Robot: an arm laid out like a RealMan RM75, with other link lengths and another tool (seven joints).
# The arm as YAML. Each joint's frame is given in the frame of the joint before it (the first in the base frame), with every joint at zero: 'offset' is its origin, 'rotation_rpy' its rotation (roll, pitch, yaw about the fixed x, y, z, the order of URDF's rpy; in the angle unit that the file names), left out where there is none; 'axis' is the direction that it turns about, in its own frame. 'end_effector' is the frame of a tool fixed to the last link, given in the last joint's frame.
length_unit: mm
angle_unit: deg
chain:
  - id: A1
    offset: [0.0, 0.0, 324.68]
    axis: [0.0, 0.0, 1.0]
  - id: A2
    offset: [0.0, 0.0, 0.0]
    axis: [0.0, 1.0, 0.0]
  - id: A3
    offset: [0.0, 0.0, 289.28]
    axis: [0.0, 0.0, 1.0]
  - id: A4
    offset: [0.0, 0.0, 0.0]
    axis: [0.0, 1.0, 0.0]
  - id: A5
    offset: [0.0, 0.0, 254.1]
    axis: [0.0, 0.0, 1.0]
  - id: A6
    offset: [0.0, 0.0, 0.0]
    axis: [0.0, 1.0, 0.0]
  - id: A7
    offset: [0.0, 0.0, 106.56]
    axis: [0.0, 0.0, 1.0]
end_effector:
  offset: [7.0, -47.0, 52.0]
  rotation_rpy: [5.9, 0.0, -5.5]
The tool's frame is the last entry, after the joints.
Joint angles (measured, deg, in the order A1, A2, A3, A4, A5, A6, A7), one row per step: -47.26 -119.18 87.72 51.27 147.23 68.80 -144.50; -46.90 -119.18 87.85 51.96 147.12 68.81 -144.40; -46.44 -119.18 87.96 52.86 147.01 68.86 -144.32; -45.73 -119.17 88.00 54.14 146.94 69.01 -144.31; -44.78 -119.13 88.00 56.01 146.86 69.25 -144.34; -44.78 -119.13 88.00 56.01 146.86 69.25 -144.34; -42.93 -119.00 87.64 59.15 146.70 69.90 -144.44; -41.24 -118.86 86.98 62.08 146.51 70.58 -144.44; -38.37 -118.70 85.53 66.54 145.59 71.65 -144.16; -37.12 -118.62 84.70 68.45 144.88 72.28 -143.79; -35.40 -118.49 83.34 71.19 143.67 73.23 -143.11; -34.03 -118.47 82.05 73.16 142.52 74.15 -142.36; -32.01 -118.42 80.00 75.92 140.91 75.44 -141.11; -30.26 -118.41 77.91 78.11 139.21 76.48 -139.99
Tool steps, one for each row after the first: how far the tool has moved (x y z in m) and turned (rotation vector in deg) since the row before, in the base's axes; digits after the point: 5 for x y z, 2 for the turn. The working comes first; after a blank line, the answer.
Tool pose at each row, in the base's axes (x y z in m, rotation vector in deg; the steps are taken from these numbers as rounded here): -0.21101 0.50170 -0.00394 -141.49 -47.48 32.39; -0.20979 0.50130 -0.00332 -141.60 -47.12 31.95; -0.20827 0.50081 -0.00226 -141.71 -46.74 31.37; -0.20701 0.49993 -0.00016 -141.71 -46.49 30.60; -0.20465 0.49901 0.00345 -141.64 -46.09 29.46; -0.20465 0.49901 0.00345 -141.64 -46.09 29.46; -0.20383 0.49654 0.01134 -141.29 -46.23 27.58; -0.20324 0.49454 0.02028 -140.82 -46.49 25.66; -0.20434 0.49003 0.03495 -140.18 -47.56 22.09; -0.20494 0.48768 0.04184 -140.08 -48.07 20.37; -0.20524 0.48447 0.05264 -139.96 -48.67 17.72; -0.20647 0.48118 0.06082 -140.02 -49.33 15.60; -0.20958 0.47637 0.07410 -139.85 -50.10 12.62; -0.21325 0.47205 0.08644 -139.50 -51.05 9.61

0.00122 -0.00040 0.00062 0.10 -0.22 -0.35; 0.00152 -0.00049 0.00106 0.16 -0.30 -0.40; 0.00126 -0.00088 0.00210 0.31 -0.41 -0.34; 0.00236 -0.00092 0.00361 0.52 -0.57 -0.52; 0.00000 0.00000 0.00000 0.00 0.00 0.00; 0.00082 -0.00247 0.00789 0.98 -1.07 -0.27; 0.00059 -0.00200 0.00894 1.07 -1.09 -0.18; -0.00110 -0.00451 0.01467 1.67 -2.30 0.07; -0.00060 -0.00235 0.00689 0.60 -1.19 0.01; -0.00030 -0.00321 0.01080 0.88 -1.81 -0.12; -0.00123 -0.00329 0.00818 0.51 -1.56 0.02; -0.00311 -0.00481 0.01328 0.93 -2.09 -0.04; -0.00367 -0.00432 0.01234 1.02 -2.12 0.11
